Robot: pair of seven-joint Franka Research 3 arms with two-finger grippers.
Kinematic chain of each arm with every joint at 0, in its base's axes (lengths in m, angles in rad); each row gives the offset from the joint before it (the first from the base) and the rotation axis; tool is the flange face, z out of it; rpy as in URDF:
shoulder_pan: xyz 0 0 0.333 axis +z
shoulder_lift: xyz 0 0 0 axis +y
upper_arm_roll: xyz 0 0 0.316 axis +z
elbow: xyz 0.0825 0 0 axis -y
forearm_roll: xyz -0.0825 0 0.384 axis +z
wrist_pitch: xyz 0 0 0 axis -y
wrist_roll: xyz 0.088 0 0 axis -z
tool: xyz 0 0 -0.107 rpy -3.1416 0 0
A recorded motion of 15 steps. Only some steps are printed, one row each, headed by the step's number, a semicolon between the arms.
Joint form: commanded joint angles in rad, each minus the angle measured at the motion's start. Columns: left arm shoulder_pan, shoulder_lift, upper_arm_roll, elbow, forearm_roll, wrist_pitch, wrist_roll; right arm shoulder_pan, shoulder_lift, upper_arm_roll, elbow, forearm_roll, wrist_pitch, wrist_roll.
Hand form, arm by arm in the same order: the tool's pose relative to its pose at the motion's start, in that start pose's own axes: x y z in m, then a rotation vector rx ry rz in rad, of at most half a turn. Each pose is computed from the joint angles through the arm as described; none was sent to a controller.
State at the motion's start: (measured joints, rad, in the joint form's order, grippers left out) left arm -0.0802 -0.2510 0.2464 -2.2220 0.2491 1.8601 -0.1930; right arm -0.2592 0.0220 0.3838 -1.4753 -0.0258 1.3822 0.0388
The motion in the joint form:
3: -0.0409 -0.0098 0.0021 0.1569 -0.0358 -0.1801 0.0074; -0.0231 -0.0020 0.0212 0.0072 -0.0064 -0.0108 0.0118
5: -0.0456 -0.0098 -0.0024 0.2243 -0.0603 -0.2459 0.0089; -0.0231 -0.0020 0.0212 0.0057 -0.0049 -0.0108 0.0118
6: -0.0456 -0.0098 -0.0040 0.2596 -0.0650 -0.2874 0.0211; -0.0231 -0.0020 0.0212 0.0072 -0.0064 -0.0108 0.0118
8: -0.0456 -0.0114 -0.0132 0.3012 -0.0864 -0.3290 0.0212; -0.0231 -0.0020 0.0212 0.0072 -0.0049 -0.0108 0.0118
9: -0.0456 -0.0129 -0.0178 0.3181 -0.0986 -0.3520 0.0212; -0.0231 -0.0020 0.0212 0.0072 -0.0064 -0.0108 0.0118
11: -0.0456 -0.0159 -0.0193 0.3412 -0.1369 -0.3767 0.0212; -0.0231 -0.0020 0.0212 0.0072 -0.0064 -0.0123 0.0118
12: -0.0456 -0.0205 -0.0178 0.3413 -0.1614 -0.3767 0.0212; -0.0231 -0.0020 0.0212 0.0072 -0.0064 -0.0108 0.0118
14: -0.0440 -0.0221 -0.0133 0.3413 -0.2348 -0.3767 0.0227; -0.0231 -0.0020 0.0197 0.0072 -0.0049 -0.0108 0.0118
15: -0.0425 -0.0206 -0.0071 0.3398 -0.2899 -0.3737 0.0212; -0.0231 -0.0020 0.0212 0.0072 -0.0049 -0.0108 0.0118
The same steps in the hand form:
3: -0.0038 0.0008 -0.0647 -0.0226 -0.0164 0.0020; -0.0022 0.0019 -0.0033 -0.0064 -0.0013 0.0152
5: -0.0066 -0.0003 -0.0912 -0.0436 -0.0187 -0.0032; -0.0021 0.0017 -0.0026 -0.0050 -0.0029 0.0149
6: -0.0093 -0.0033 -0.1041 -0.0464 -0.0257 0.0039; -0.0022 0.0019 -0.0033 -0.0064 -0.0013 0.0152
8: -0.0135 -0.0016 -0.1215 -0.0649 -0.0264 0.0053; -0.0022 0.0017 -0.0033 -0.0050 -0.0014 0.0149
9: -0.0164 -0.0003 -0.1285 -0.0749 -0.0323 0.0074; -0.0022 0.0019 -0.0033 -0.0064 -0.0013 0.0152
11: -0.0203 0.0015 -0.1386 -0.1131 -0.0377 0.0081; -0.0023 0.0019 -0.0031 -0.0065 -0.0028 0.0152
12: -0.0220 0.0026 -0.1406 -0.1395 -0.0379 0.0083; -0.0022 0.0019 -0.0033 -0.0064 -0.0013 0.0152
14: -0.0235 0.0075 -0.1421 -0.2140 -0.0495 0.0100; -0.0022 0.0025 -0.0033 -0.0048 -0.0015 0.0164
15: -0.0232 0.0102 -0.1418 -0.2702 -0.0598 0.0055; -0.0022 0.0017 -0.0033 -0.0050 -0.0014 0.0149

